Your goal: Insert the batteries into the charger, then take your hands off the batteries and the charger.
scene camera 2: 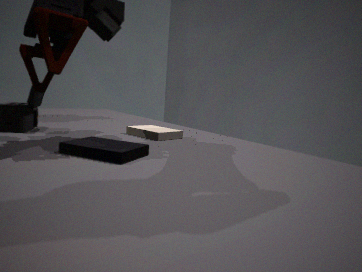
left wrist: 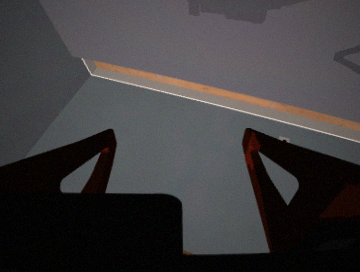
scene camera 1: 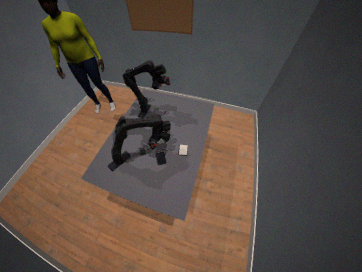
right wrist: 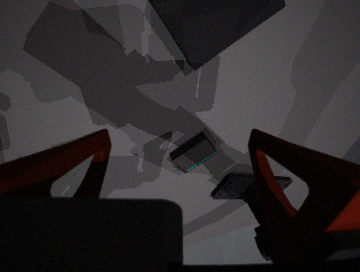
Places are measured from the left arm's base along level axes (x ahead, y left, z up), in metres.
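Where they show: left gripper, between the fingertips: (left wrist: 179,135) (scene camera 1: 165,85); right gripper, between the fingertips: (scene camera 2: 46,83) (scene camera 1: 155,145) (right wrist: 179,137); left arm's base, origin of its link: (scene camera 1: 144,111); right arm's base, origin of its link: (scene camera 1: 119,161) (right wrist: 253,185).
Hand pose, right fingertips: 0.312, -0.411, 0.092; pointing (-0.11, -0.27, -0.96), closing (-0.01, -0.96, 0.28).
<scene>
Things, the pixels of their top centre, and the offset from my right fingertips, as dx, dy, dz. Level surfaces: height alone.
- dark block, centre of its top: (scene camera 2: 23,80) -0.002, +0.191, +0.004
- flat black slab, centre of its top: (right wrist: 225,2) (scene camera 2: 104,143) (scene camera 1: 160,157) +0.065, -0.061, -0.077
- flat white slab, centre of its top: (scene camera 2: 154,128) (scene camera 1: 183,149) +0.222, +0.067, -0.076
- grey mat, height of its surface: dz -0.092
A small dark grey box with a cyan edge (right wrist: 194,152) lies between my right fingers in the right wrist view, apart from them. In scene camera 2 a dark block (scene camera 2: 17,118) stands at the far left, beside a fingertip of my right gripper (scene camera 2: 36,96) (right wrist: 179,132) (scene camera 1: 153,145). I cannot tell which is the charger or a battery. Batteries in a charger cannot be made out. My right gripper is open above the mat; whether it touches the dark block is unclear. My left gripper (scene camera 1: 167,80) (left wrist: 179,135) is open and empty, raised at the top of scene camera 1.
A flat black slab (scene camera 1: 161,158) (scene camera 2: 103,150) (right wrist: 215,27) lies near my right gripper. A flat white slab (scene camera 1: 183,150) (scene camera 2: 155,132) lies beyond it. Both rest on the grey mat (scene camera 1: 192,195). A person in a yellow top (scene camera 1: 70,40) stands at the upper left.
</scene>
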